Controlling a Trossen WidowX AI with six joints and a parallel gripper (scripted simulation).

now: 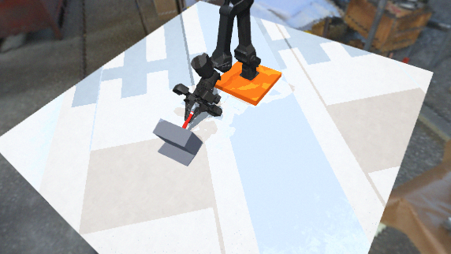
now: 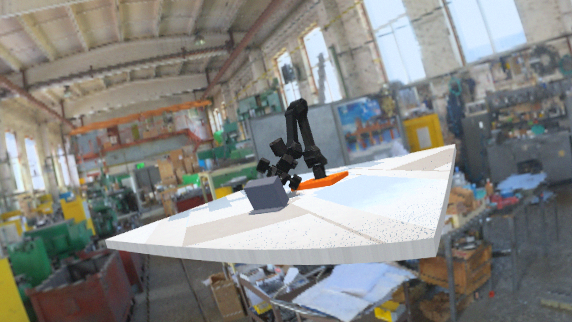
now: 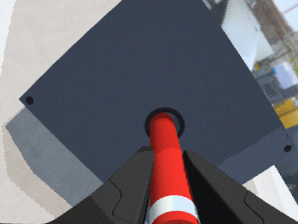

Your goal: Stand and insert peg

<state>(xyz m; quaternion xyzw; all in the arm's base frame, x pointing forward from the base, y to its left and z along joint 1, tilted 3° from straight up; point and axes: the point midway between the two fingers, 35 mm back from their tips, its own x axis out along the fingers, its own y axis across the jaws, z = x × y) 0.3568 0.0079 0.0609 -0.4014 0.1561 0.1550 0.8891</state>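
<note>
The panel lies 60 mm ahead of my gripper tip, 20 mm below it and 10 mm to the left of it. Also, from my gripper tip: red peg: 20 mm behind, 10 mm above.
</note>
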